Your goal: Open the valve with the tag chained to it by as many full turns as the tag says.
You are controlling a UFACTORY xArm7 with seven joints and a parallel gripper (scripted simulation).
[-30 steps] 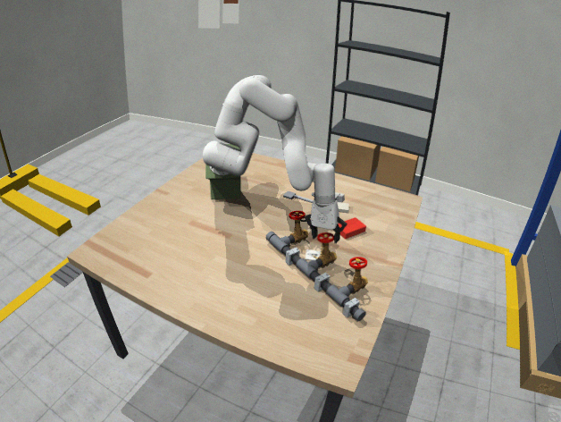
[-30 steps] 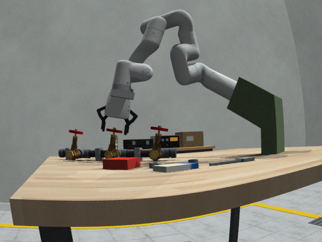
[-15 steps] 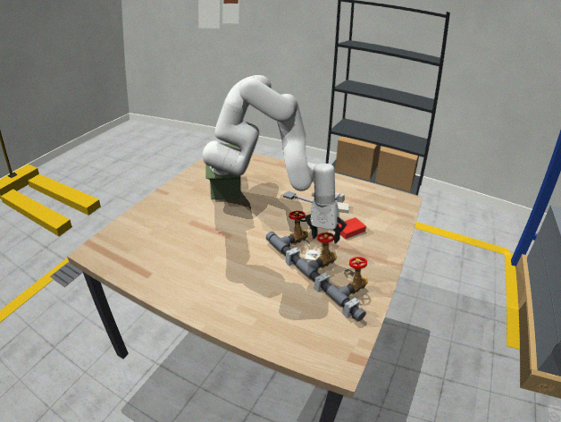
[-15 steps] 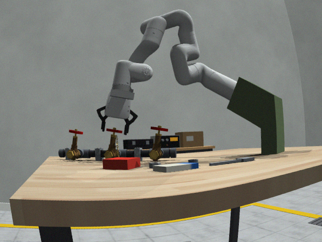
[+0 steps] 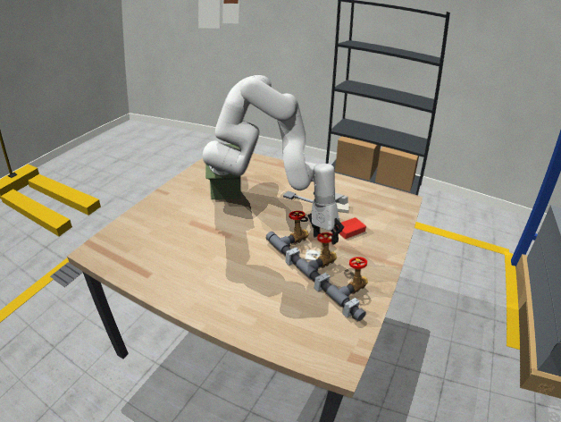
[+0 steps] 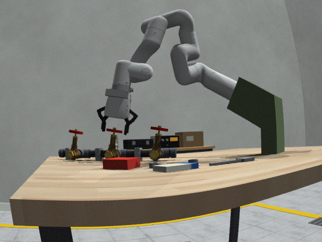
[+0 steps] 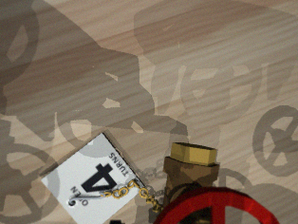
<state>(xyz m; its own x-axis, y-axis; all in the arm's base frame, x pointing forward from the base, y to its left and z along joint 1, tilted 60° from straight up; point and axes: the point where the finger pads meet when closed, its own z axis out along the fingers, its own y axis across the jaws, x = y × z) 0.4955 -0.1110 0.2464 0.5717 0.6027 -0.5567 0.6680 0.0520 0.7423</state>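
My gripper is now 50 mm past the white tag, 40 mm to the right of it and 120 mm above it. Round my hand: red block 110 mm ahead, 240 mm to the left, 110 mm below; then grey wrench 160 mm behind, 470 mm to the left, 120 mm below; then blue flat tool 40 mm ahead, 420 mm to the left, 120 mm below.
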